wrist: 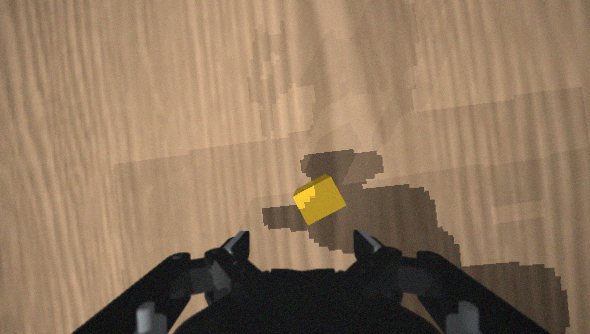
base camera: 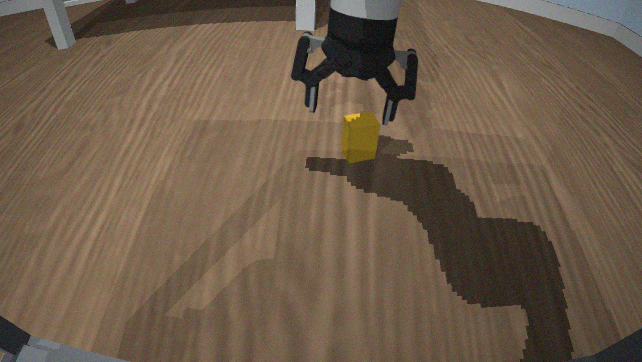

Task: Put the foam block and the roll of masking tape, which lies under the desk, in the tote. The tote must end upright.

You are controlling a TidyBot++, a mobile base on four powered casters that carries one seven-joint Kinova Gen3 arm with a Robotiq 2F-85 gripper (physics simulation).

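Places are measured from the arm's base along level axes (x right, y ahead, z up), in metres.
Pixels of known places: gripper, fingertip midpoint: (wrist: pixel 301 242) (base camera: pixel 349 115).
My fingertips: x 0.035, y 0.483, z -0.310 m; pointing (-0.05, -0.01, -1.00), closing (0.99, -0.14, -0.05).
Note:
Behind a point stands the place of what it marks.
The yellow foam block (base camera: pixel 360 139) {z -0.356, x 0.054, y 0.493 m} (wrist: pixel 321 201) {z -0.335, x 0.058, y 0.509 m} stands upright on the wooden floor, partly in the arm's shadow. My gripper (base camera: pixel 350 116) {z -0.311, x 0.035, y 0.483 m} (wrist: pixel 301 242) {z -0.311, x 0.035, y 0.483 m} is open and empty, pointing down above the block. In the wrist view the block shows beyond the fingertips, a little right of the middle between them, and its sides are turned at an angle to the fingers. The fingers do not touch it. The masking tape and the tote do not show in either view.
White legs, one at the upper left (base camera: pixel 60 25) {z -0.311, x -0.877, y 1.052 m} and one behind the gripper (base camera: pixel 305 15), stand at the back of the base camera view, with a dark shadow between them. A white baseboard (base camera: pixel 560 22) {z -0.396, x 1.244, y 1.712 m} runs along the wall at the upper right.

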